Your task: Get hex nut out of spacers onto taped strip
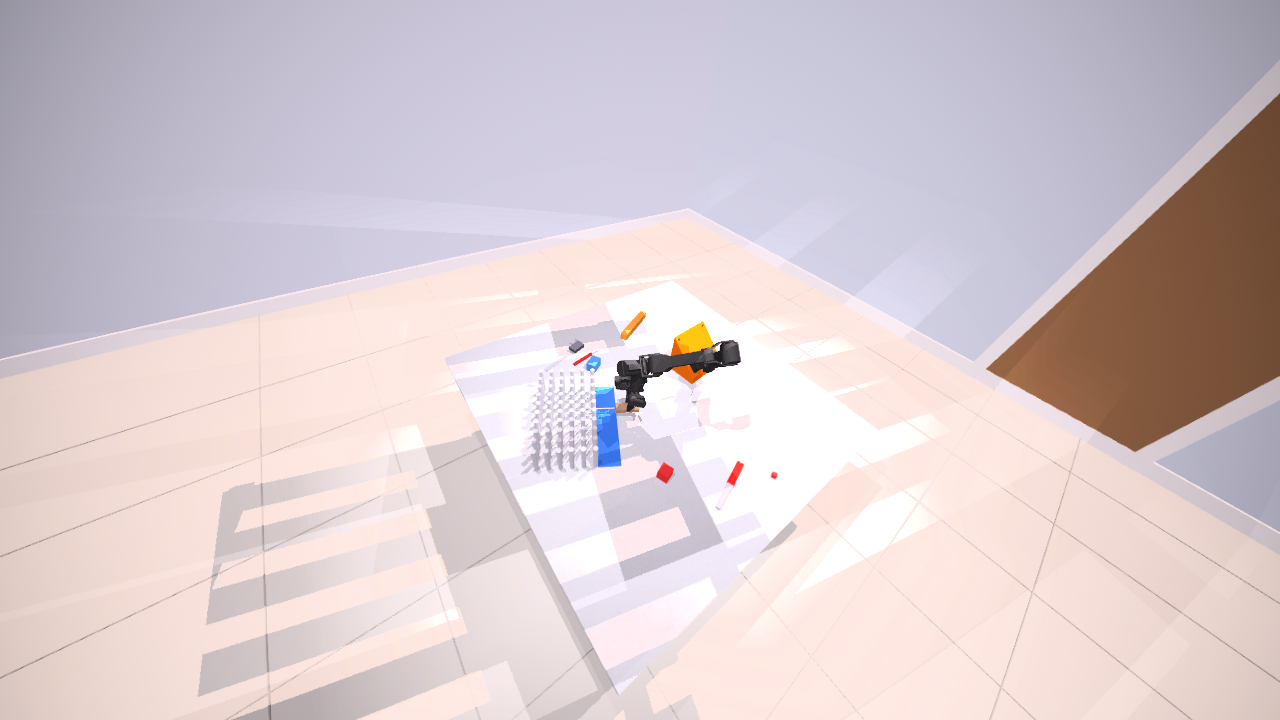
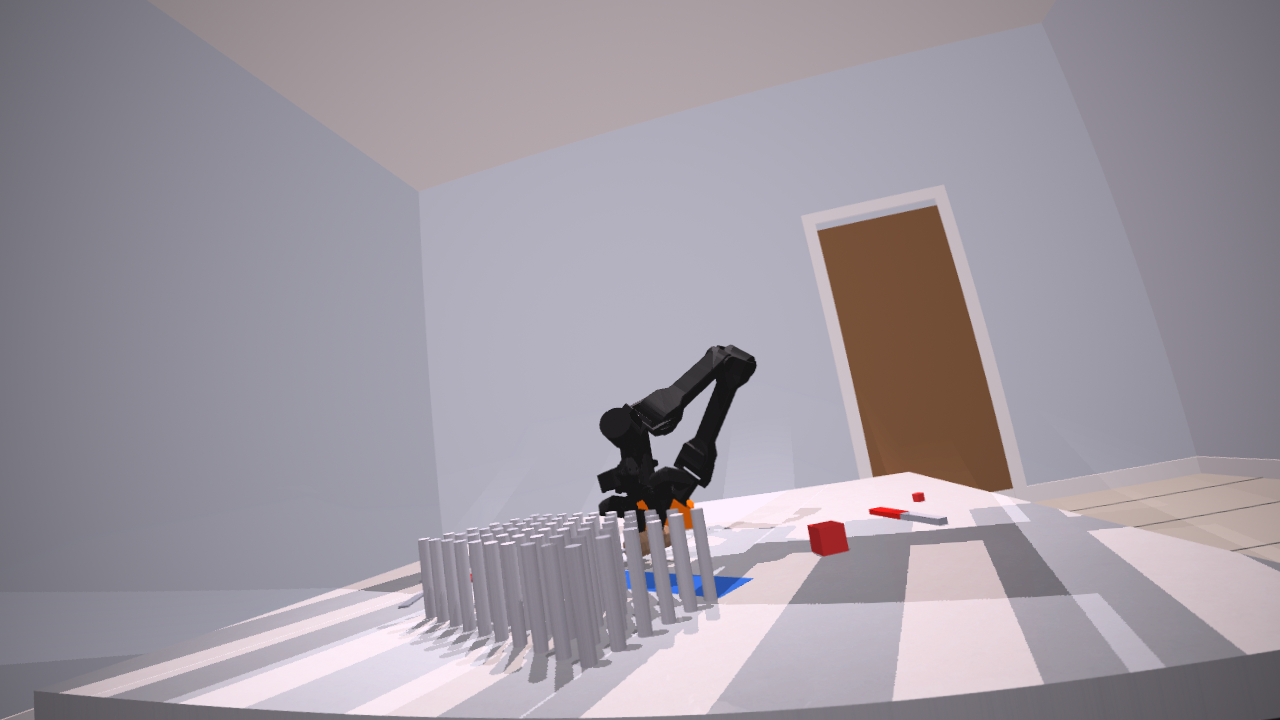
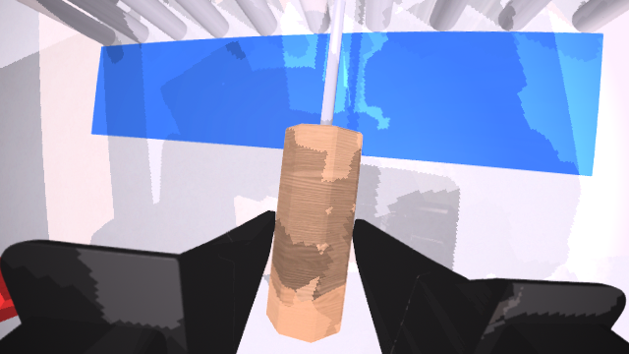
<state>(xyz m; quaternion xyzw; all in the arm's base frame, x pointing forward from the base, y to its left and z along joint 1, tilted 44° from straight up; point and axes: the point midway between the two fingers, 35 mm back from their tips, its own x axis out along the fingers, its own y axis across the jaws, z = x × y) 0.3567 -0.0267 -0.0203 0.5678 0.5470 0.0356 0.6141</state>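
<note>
Right now the blue taped strip is 9 cm ahead of my gripper tip, 4 cm below it and 2 cm to the right of it. Also, from my gripper tip: blue block: 28 cm to the right, 6 cm behind, 2 cm below; then yellow bar: 39 cm behind, 37 cm to the right, 2 cm below; then thin red stick: 35 cm to the right, 10 cm behind, 3 cm below.
</note>
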